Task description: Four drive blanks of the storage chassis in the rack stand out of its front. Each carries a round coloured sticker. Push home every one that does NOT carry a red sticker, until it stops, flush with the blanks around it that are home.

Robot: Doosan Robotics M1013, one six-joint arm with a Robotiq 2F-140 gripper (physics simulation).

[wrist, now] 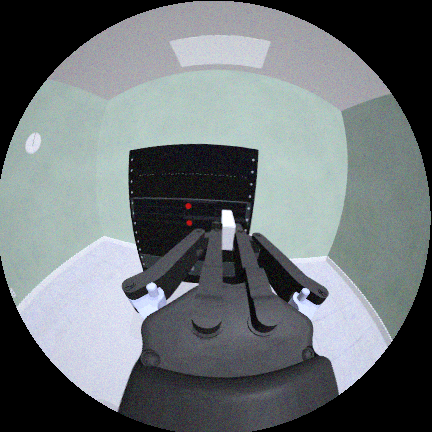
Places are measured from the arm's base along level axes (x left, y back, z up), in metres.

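Pixels of known places: gripper, fingertip midpoint: [225, 218].
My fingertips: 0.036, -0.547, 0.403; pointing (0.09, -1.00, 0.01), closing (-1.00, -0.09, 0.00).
For each thing: its middle in the pictures, then the offset to it from my fingertips, as dx, dy, dz. Level surfaces: height alone.
- upper red sticker, body centre: [187, 205] +0.130, -0.176, -0.027
- lower red sticker, body centre: [188, 222] +0.126, -0.177, -0.084
- pale floor, its level: dz -0.434
The black rack [194, 165] stands ahead in the wrist view, with the storage chassis in its middle part. Two round red stickers show on dark blanks, an upper red sticker [188, 206] and a lower red sticker [189, 223] almost straight below it. My gripper [225, 218] is shut and empty, its white finger pads together. It shows to the right of both red stickers, in front of the right part of the chassis. The other two stickered blanks cannot be made out; the fingers hide part of the chassis front. How far each blank stands out is too dark to tell.
Green walls [295, 175] stand behind and beside the rack. A pale floor [80, 310] spreads on both sides below. A round white clock [33, 143] hangs on the left wall. A bright ceiling panel [220, 51] is overhead.
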